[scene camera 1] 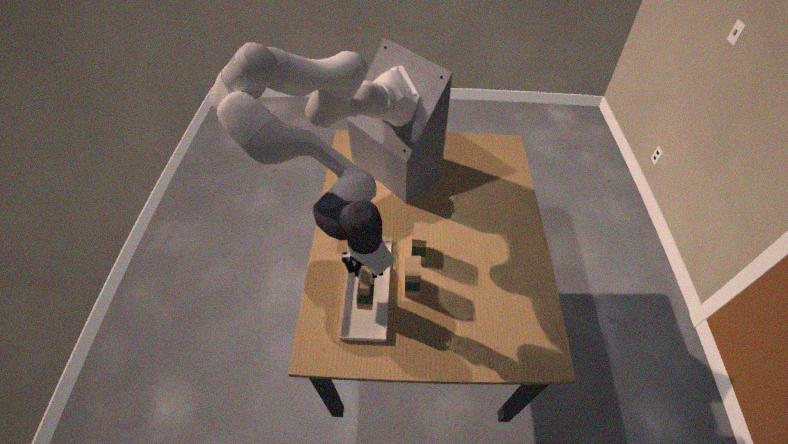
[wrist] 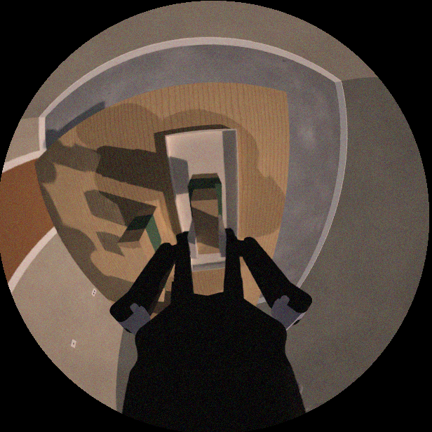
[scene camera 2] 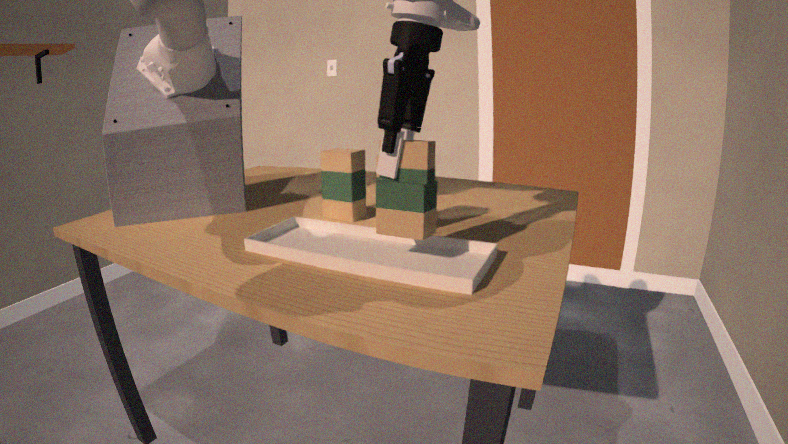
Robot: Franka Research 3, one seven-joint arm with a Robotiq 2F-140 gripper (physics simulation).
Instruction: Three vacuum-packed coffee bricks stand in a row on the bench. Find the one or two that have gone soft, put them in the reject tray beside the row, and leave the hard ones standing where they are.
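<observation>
My gripper point(scene camera 1: 365, 271) point(scene camera 2: 398, 157) point(wrist: 207, 223) is shut on a tan brick with a green band point(scene camera 1: 364, 299) point(scene camera 2: 405, 195) point(wrist: 205, 207). It holds the brick upright above the white reject tray point(scene camera 1: 363, 339) point(scene camera 2: 358, 265) point(wrist: 201, 145), and the brick casts a shadow inside the tray. Two similar bricks stand upright on the bench beside the tray: one nearer the robot base point(scene camera 1: 419, 247) point(scene camera 2: 342, 185), and one farther from it point(scene camera 1: 412, 282) point(wrist: 153, 230). In scene camera 2, the held brick and finger hide nearly all of this farther one. Softness cannot be seen.
The grey pedestal point(scene camera 1: 424, 148) point(scene camera 2: 176, 170) carrying the arm stands at the back of the wooden bench point(scene camera 1: 474, 358) point(scene camera 2: 330, 314). The tray lies along one side of the bench, near its edge. Long shadows fall across the bench top.
</observation>
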